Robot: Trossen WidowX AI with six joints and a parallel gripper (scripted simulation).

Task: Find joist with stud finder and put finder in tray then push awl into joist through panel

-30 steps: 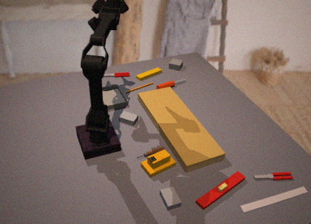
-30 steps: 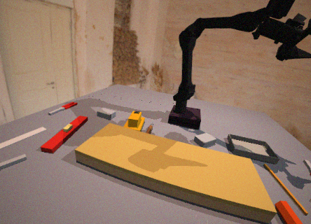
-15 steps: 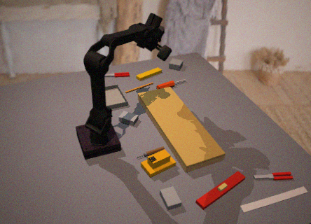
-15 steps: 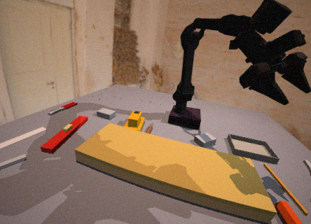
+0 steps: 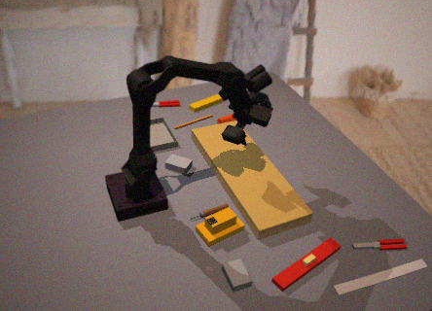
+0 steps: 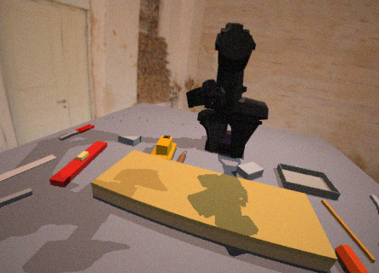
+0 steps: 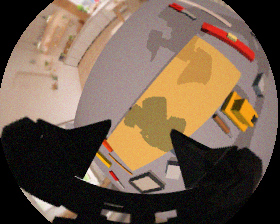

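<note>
Now: the yellow stud finder 160 mm behind my gripper tip, 240 mm to the right of it and 110 mm below it. Round my gripper tip: pencil (130 mm behind, 320 mm to the left, 150 mm below); then awl (180 mm behind, 170 mm to the right, 150 mm below); then grey tray (280 mm behind, 240 mm to the left, 140 mm below).
</note>
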